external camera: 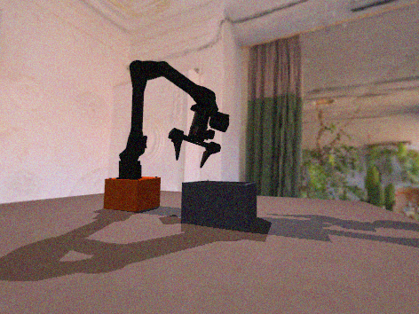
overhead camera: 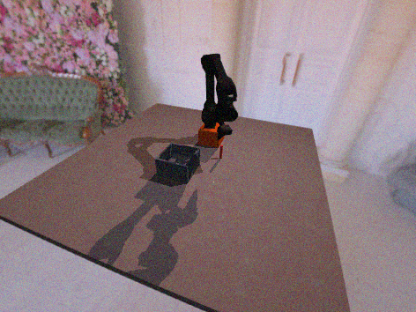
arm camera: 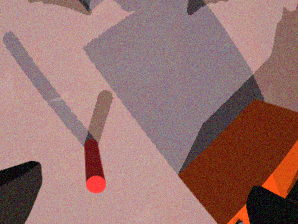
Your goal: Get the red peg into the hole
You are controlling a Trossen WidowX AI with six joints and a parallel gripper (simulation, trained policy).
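My gripper tip is now 11 cm above the red peg, 4 cm to the right of it and 1 cm past it. Also, from my gripper tip: dark box (15 cm to the right, 14 cm ahead, 13 cm below); then grey plate (15 cm to the right, 14 cm ahead, 11 cm below).
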